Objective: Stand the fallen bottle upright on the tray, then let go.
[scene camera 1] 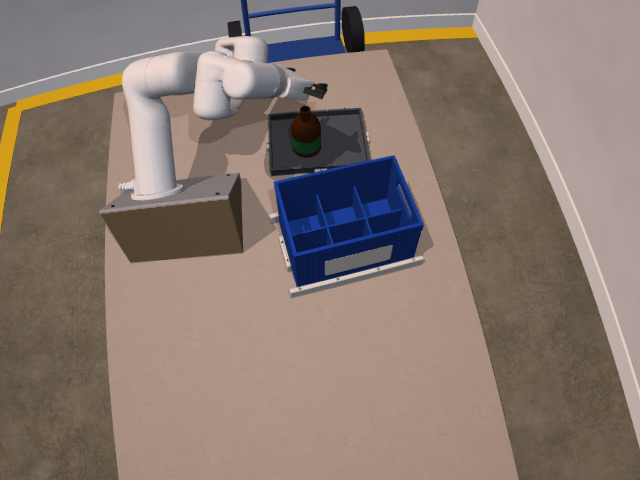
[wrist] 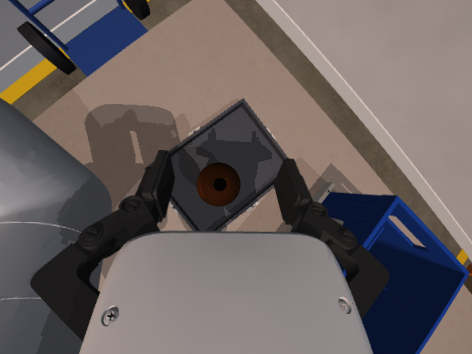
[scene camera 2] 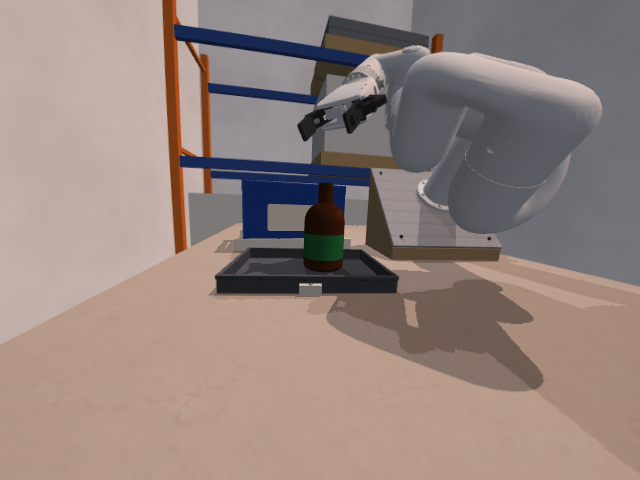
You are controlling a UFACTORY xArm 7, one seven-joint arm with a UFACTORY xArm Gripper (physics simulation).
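Frame: origin at the arm's base, x ahead, y left, z up, level; centimetres.
Where they show: gripper, fingertip midpoint: [scene camera 1: 308, 82] [wrist: 227, 168] [scene camera 2: 322, 129]; arm's base, origin of the base link: [scene camera 1: 157, 193] [scene camera 2: 437, 196].
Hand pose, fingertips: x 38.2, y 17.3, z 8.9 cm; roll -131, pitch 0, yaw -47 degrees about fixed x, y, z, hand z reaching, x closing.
Observation:
Things, the pixels of their centre, and the offset from my fingertips.
- brown bottle, body centre: [wrist: 218, 184] [scene camera 2: 324, 226] [scene camera 1: 306, 129] dy -0.8, dx -1.1, dz -16.5 cm
- dark tray, body centre: [scene camera 2: 307, 265] [wrist: 223, 169] [scene camera 1: 317, 140] dy +0.7, dx +2.0, dz -23.5 cm
- blue divided crate, body centre: [scene camera 1: 346, 223] [wrist: 341, 280] [scene camera 2: 291, 214] dy -29.7, dx +2.5, dz -16.0 cm
A brown bottle [scene camera 1: 306, 129] [scene camera 2: 324, 222] [wrist: 210, 192] with a green label stands upright on the dark tray [scene camera 1: 343, 169] [scene camera 2: 258, 285] [wrist: 260, 131], a little to one side of the tray's middle. In the wrist view it is seen from straight above, with its dark mouth showing. My gripper [scene camera 2: 328, 128] [wrist: 227, 168] is open and empty. It hangs well above the bottle's neck, apart from it. In scene camera 1 the gripper [scene camera 1: 316, 90] shows small, above and behind the bottle's mouth.
A blue divided crate [scene camera 1: 356, 241] [scene camera 2: 253, 209] [wrist: 400, 280] stands close beside the tray, held by white strips [scene camera 1: 356, 277]. The arm's box-shaped base [scene camera 1: 175, 232] [scene camera 2: 382, 227] is at the side. A blue hand truck [scene camera 1: 305, 49] [wrist: 107, 45] stands beyond the table.

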